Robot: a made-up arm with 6 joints. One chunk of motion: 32 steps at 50 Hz.
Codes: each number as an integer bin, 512 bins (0 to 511) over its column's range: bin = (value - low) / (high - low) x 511, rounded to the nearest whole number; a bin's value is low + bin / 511 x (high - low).
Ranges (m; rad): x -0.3..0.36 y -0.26..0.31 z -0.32..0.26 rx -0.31..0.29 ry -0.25..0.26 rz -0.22..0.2
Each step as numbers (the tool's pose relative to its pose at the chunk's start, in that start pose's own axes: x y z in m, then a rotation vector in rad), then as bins.
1 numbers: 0.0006 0.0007 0.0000 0.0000 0.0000 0.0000
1 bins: 233 234 282 264 250 268
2 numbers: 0.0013 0.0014 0.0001 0.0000 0.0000 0.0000
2 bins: 233 234 282 264 250 268
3 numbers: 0.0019 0.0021 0.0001 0.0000 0.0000 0.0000
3 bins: 234 235 282 264 250 268
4 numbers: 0.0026 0.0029 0.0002 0.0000 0.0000 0.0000
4 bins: 234 236 282 264 250 268
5 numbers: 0.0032 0.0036 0.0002 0.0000 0.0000 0.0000
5 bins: 235 236 282 264 250 268
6 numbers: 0.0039 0.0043 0.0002 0.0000 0.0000 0.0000
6 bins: 235 237 282 264 250 268
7 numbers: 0.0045 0.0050 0.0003 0.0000 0.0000 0.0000
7 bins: 236 238 282 264 250 268
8 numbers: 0.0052 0.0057 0.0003 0.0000 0.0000 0.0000
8 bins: 236 238 282 264 250 268
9 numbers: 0.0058 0.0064 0.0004 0.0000 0.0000 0.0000
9 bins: 237 239 282 264 250 268
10 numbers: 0.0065 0.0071 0.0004 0.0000 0.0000 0.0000
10 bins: 237 239 282 264 250 268
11 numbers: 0.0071 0.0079 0.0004 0.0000 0.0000 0.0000
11 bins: 238 240 282 264 250 268
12 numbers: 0.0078 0.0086 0.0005 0.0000 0.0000 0.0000
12 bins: 238 241 282 264 250 268
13 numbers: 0.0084 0.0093 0.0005 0.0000 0.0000 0.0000
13 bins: 239 241 282 264 250 268
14 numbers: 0.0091 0.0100 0.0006 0.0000 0.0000 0.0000
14 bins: 239 242 282 264 250 268
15 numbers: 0.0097 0.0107 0.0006 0.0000 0.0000 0.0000
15 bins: 240 243 282 264 250 268
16 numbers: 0.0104 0.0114 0.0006 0.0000 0.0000 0.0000
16 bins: 240 243 282 264 250 268
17 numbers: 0.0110 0.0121 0.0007 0.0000 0.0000 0.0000
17 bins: 241 244 283 264 250 268
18 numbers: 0.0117 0.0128 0.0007 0.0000 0.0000 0.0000
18 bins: 241 245 283 264 250 268
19 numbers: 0.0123 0.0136 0.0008 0.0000 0.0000 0.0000
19 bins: 242 245 283 264 250 268
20 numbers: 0.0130 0.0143 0.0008 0.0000 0.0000 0.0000
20 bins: 242 246 283 264 250 268
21 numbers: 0.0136 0.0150 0.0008 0.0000 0.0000 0.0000
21 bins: 243 247 283 264 250 268
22 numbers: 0.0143 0.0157 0.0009 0.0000 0.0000 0.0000
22 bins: 243 247 283 264 250 268
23 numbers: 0.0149 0.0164 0.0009 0.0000 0.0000 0.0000
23 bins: 244 248 283 264 250 268
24 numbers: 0.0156 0.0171 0.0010 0.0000 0.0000 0.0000
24 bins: 244 248 283 264 250 268
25 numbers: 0.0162 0.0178 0.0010 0.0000 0.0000 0.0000
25 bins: 245 249 283 264 250 268
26 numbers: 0.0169 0.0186 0.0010 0.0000 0.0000 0.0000
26 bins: 245 250 283 264 250 268
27 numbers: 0.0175 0.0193 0.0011 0.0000 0.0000 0.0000
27 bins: 246 250 283 264 250 268
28 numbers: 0.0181 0.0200 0.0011 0.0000 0.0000 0.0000
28 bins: 246 251 283 264 250 268
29 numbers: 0.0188 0.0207 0.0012 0.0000 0.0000 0.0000
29 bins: 247 252 283 264 250 268
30 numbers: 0.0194 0.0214 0.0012 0.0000 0.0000 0.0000
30 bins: 247 252 283 264 250 268
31 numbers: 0.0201 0.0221 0.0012 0.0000 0.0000 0.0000
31 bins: 248 253 283 264 250 268
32 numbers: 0.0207 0.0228 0.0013 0.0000 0.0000 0.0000
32 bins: 248 254 283 264 250 268
